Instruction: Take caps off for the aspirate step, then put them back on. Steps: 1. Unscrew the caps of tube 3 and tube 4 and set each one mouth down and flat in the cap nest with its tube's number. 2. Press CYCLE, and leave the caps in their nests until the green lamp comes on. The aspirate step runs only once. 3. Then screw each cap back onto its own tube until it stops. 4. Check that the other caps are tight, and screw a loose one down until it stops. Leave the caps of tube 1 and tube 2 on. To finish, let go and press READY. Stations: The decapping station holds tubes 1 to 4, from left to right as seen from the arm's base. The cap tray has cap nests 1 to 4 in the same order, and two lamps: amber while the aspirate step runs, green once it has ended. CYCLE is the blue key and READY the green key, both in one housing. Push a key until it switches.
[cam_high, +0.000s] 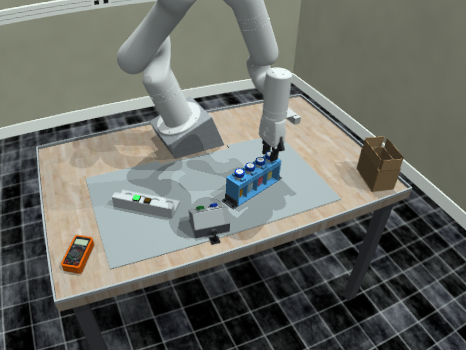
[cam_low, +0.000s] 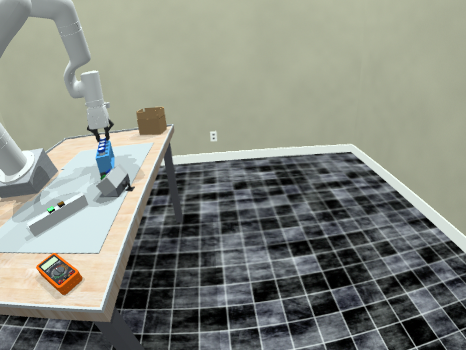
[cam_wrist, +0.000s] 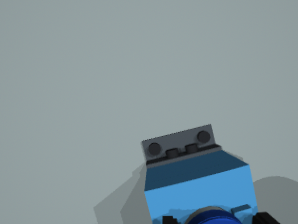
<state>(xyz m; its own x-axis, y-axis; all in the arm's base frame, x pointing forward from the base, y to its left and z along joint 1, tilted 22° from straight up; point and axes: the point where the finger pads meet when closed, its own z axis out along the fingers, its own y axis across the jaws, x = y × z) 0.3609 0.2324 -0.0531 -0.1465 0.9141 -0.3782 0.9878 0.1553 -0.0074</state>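
My hand is 6 cm short of the blue-and-white cap, 14 cm to the left of it and 1 cm above it. The rest, counted from my hand: green key (13 cm ahead, 31 cm to the right, 6 cm below); then blue key (13 cm ahead, 26 cm to the right, 6 cm below); then key housing (15 cm ahead, 28 cm to the right, 7 cm below).
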